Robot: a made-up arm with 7 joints.
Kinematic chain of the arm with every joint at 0, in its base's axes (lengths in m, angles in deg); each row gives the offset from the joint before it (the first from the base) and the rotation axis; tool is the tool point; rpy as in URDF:
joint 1: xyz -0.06 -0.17 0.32 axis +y
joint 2: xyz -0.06 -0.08 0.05 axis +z
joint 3: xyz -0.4 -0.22 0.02 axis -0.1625 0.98 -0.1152
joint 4: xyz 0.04 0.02 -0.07 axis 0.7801 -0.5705 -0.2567
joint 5: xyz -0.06 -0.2 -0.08 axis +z
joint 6: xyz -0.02 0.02 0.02 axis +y
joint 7: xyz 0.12 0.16 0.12 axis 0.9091 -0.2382 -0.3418
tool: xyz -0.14 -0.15 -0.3 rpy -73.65 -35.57 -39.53
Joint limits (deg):
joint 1: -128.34..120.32
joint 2: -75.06..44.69
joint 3: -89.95..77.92
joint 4: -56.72..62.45
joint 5: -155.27..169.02
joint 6: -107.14..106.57
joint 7: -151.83..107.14
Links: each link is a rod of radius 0.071 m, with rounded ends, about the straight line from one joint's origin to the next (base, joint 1, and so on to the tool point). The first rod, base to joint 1, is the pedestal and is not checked.
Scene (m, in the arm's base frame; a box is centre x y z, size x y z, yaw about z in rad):
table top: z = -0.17
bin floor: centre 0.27 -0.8 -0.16 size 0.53 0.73 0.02 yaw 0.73
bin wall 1: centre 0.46 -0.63 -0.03 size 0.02 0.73 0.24 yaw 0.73
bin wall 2: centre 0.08 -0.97 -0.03 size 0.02 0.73 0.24 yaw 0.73
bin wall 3: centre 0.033 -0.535 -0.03 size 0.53 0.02 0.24 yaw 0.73
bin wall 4: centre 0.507 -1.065 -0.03 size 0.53 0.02 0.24 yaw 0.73
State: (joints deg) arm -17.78 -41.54 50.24 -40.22 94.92 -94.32 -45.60
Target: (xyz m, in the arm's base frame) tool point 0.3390 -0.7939 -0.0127
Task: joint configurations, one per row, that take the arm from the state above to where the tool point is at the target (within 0.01 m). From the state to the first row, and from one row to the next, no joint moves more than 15 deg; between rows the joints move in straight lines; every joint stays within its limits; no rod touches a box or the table.
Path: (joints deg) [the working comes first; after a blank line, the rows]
Joints at the target: 59.98 44.69 54.14 -44.98 102.90 -107.14 -142.38
Straight joint move there: clear.

1: -6.67 -29.22 50.80 -40.90 96.06 -96.15 -59.43
2: 4.44 -16.90 51.35 -41.58 97.20 -97.98 -73.25
3: 15.55 -4.58 51.91 -42.26 98.34 -99.81 -87.08
4: 26.66 7.73 52.47 -42.94 99.48 -101.65 -100.90
5: 37.77 20.05 53.03 -43.62 100.62 -103.48 -114.73
6: 48.87 32.37 53.58 -44.30 101.76 -105.31 -128.55
7: 59.98 44.69 54.14 -44.98 102.90 -107.14 -142.38

